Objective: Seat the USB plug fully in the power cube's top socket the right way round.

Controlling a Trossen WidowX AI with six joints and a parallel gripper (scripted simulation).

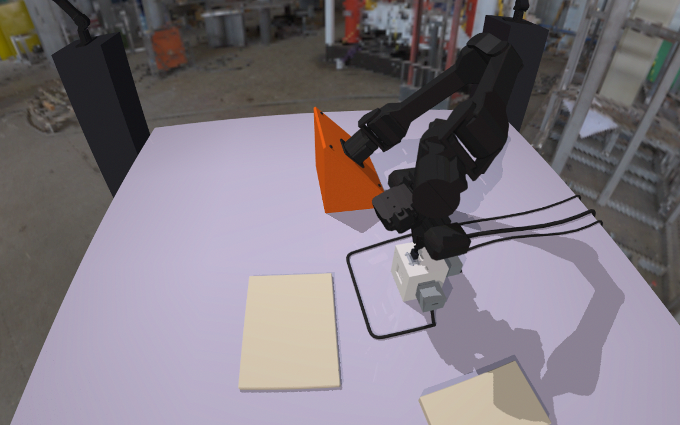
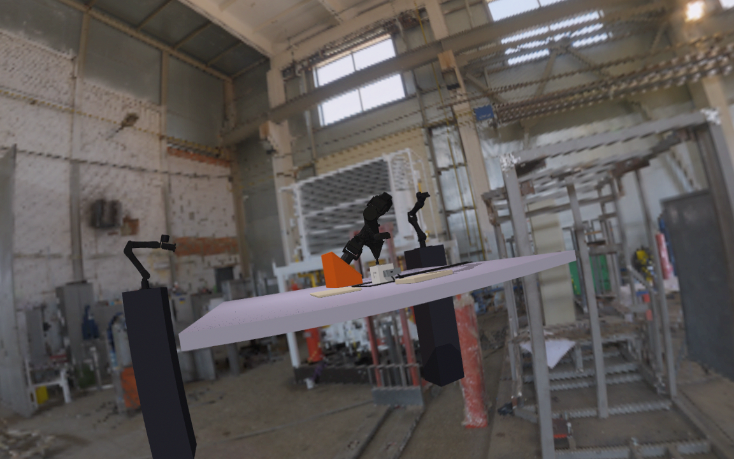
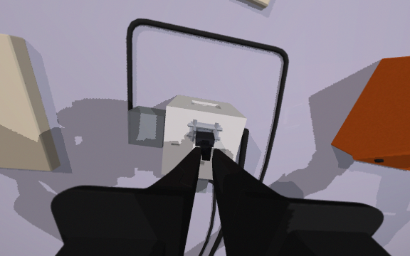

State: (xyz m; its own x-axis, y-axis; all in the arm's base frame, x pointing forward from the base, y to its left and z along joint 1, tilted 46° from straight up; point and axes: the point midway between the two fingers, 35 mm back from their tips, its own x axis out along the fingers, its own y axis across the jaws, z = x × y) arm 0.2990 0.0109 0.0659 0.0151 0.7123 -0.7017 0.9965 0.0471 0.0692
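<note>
My gripper tip is now 20 mm above the black USB plug. The rest, counted from my gripper tip: beige pad: 60 mm ahead, 240 mm to the right, 100 mm below.
</note>
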